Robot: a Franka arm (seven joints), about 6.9 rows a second.
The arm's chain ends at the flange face. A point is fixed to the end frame.
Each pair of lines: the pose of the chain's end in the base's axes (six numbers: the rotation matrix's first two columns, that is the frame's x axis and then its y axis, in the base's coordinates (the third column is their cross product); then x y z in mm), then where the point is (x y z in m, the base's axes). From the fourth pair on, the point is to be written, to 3 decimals.
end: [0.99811, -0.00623, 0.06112, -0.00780, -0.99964, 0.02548, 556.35, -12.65, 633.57]
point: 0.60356 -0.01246 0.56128
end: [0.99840, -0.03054, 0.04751, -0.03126, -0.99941, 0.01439, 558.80, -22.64, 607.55]
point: 0.60503 -0.02273 0.53464
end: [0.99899, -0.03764, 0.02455, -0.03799, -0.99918, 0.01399, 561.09, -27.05, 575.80]
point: 0.60564 -0.02738 0.50184
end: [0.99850, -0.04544, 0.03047, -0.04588, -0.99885, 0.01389, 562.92, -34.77, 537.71]
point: 0.608 -0.035 0.464
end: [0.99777, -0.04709, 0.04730, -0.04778, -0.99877, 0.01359, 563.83, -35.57, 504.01]
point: 0.610 -0.036 0.431
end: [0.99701, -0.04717, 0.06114, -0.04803, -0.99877, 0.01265, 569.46, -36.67, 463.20]
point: 0.617 -0.037 0.391
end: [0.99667, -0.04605, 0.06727, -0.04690, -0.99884, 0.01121, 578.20, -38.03, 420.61]
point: 0.626 -0.039 0.349
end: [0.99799, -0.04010, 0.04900, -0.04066, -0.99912, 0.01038, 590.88, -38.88, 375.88]
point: 0.637 -0.039 0.303
